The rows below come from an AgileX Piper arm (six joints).
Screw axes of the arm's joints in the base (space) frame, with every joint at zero. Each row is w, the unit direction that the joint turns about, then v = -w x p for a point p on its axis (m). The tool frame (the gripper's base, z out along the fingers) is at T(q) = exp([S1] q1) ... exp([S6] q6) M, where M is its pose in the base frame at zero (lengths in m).
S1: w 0 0 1 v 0 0 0
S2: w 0 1 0 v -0.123 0 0
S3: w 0 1 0 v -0.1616 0 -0.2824
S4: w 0.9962 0 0.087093 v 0 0.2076 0
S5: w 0 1 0 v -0.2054 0 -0.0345
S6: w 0.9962 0 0.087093 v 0 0.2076 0
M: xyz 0.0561 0 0.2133 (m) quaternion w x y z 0.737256 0 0.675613 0
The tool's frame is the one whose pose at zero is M.
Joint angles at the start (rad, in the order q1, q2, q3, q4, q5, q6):
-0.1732, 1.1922, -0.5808, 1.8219, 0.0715, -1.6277
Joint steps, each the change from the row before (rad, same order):
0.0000, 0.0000, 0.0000, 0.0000, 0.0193, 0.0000
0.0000, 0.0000, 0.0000, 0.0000, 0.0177, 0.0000
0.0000, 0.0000, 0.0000, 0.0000, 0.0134, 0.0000
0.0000, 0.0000, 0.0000, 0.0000, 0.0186, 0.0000
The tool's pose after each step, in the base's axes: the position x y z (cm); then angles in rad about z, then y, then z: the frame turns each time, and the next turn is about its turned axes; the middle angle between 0 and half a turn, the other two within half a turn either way. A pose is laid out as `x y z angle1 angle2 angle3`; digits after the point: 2 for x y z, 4 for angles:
23.68 -3.33 24.97 -0.0730 2.0703 0.2433
23.72 -3.18 25.01 -0.0538 2.0649 0.2525
23.74 -3.07 25.04 -0.0393 2.0608 0.2593
23.77 -2.91 25.09 -0.0193 2.0550 0.2687

